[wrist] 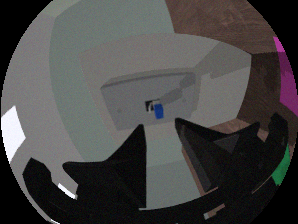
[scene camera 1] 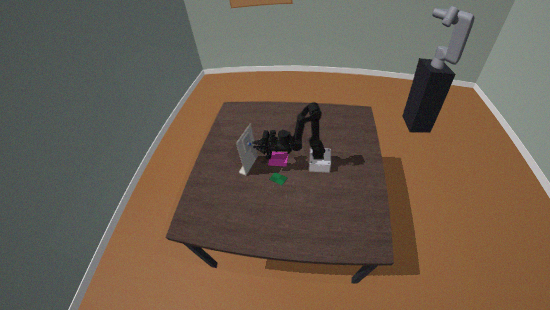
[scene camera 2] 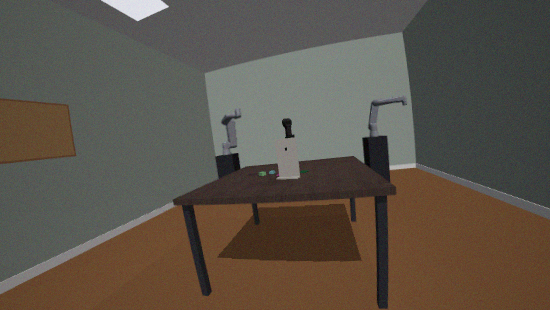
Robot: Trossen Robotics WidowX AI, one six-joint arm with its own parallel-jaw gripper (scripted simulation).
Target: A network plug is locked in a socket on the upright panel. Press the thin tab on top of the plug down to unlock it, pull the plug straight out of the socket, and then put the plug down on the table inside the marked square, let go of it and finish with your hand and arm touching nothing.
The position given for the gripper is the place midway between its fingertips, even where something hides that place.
In view: the gripper (wrist: 159, 125) and an upright panel (scene camera 2: 286, 149).
The upright panel also shows in the wrist view (wrist: 201, 80).
